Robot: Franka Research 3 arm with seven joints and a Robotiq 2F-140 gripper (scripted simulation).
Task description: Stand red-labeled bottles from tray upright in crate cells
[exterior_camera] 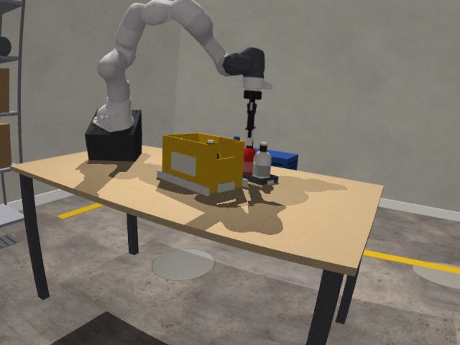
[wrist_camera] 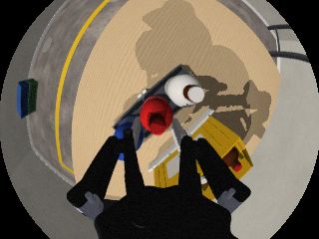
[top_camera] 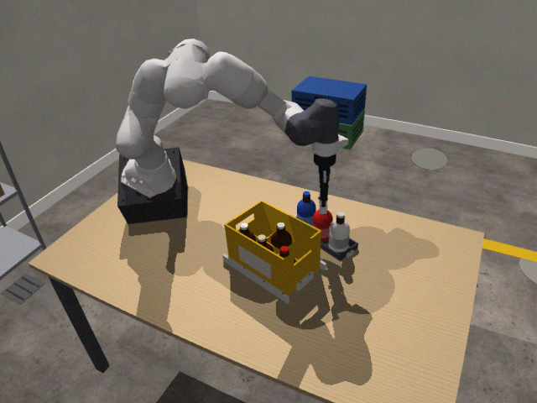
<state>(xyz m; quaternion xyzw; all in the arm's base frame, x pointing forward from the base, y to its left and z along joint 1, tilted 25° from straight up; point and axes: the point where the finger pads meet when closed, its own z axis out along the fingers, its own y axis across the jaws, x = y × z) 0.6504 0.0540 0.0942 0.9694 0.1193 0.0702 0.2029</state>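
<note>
My hand is 9 cm above the red-labeled bottle. Also, from my hand: blue-labeled bottle 9 cm below, 7 cm behind, 5 cm to the left; then white-labeled bottle 9 cm below, 7 cm ahead, 5 cm to the right; then yellow crate 19 cm to the right, 14 cm behind, 9 cm below.
</note>
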